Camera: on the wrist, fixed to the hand. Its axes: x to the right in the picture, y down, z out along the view.
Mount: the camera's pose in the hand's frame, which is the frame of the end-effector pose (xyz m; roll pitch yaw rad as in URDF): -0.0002 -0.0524 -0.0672 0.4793 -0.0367 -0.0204
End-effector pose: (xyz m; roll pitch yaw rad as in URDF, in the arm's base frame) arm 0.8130 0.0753 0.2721 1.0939 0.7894 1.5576
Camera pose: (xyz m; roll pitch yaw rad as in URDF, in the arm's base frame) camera 0.7766 0.0207 0.2177 1.5305 0.7898 1.4980
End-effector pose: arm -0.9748 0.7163 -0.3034 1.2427 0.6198 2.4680
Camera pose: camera -0.9715 0.6539 -0.3613 1.6918 0.6267 2.4170
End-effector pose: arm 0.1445 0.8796 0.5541 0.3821 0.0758 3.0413
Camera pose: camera 0.1532 0.9024 0.4725 0.8590 0.0493 3.0087
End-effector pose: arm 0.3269 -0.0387 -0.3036 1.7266 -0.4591 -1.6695
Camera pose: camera 0.3993 -0.0641 -0.3407 2.2213 -0.4330 -1.7060
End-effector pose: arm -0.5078 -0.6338 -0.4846 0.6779 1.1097 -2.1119
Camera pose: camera -0.4673 -0.5690 -0.5223 1.0814 1.0924 -2.1965
